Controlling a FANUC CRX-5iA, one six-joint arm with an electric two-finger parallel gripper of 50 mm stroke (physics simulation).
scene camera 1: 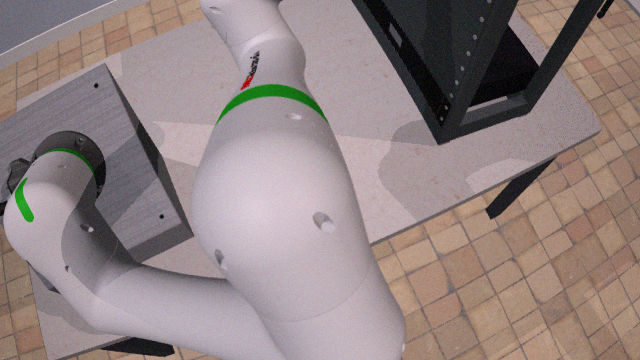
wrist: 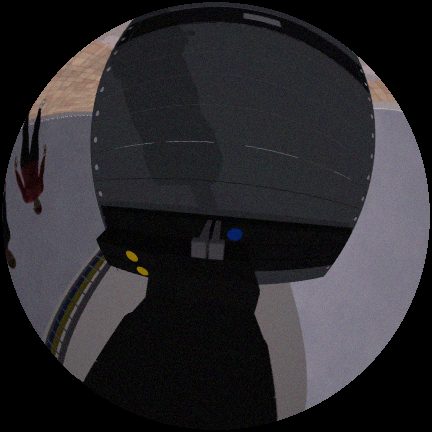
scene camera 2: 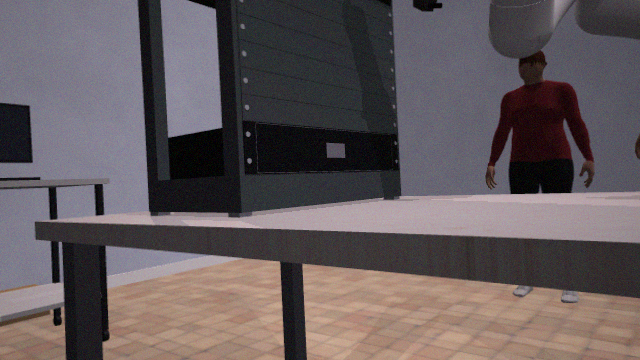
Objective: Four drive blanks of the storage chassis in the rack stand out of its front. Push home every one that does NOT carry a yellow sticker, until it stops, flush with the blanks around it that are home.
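Frame: origin at the arm's base, x left, y back, z up, level; centimetres.
Seen in the pictures: gripper, fingertip midpoint: [wrist: 213,228]; arm's base at its link origin: [scene camera 1: 68,170].
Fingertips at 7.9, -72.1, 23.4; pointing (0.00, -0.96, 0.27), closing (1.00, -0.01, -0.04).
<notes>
Offsets run from my fingertips to a thing's top centre, as dx, dy, dz. "pt": to the spot under its first point. Level surfaces: height alone.
In the wrist view, which shows the rack [wrist: 295,276] [scene camera 1: 476,75] [scene camera 2: 231,100] upside down, the storage chassis {pt +13.4, -0.8, +2.2} [wrist: 300,245] is a very dark band. At its left a dark block juts out with two yellow stickers, one {pt -10.1, +3.8, +3.6} [wrist: 132,256] above the other {pt -9.3, +3.8, +6.3} [wrist: 142,270]. A blue sticker {+2.7, -0.3, +1.6} [wrist: 235,234] sits just right of my fingers. My gripper [wrist: 213,228] is shut and empty, its tips over the dark chassis front; contact cannot be told. The edges of single blanks are too dark to tell. The chassis does not show in either scene view.
Grey filler panels [wrist: 275,120] [scene camera 2: 310,80] cover the rack front beside the chassis. A black unit with a grey label {pt +4.6, -1.9, -36.5} [scene camera 2: 335,150] [wrist: 262,20] sits near the rack's foot. The rack stands on a table {dz -48.0} [scene camera 1: 350,100] [scene camera 2: 450,215]. A person in red [scene camera 2: 540,120] [wrist: 31,177] stands beyond.
</notes>
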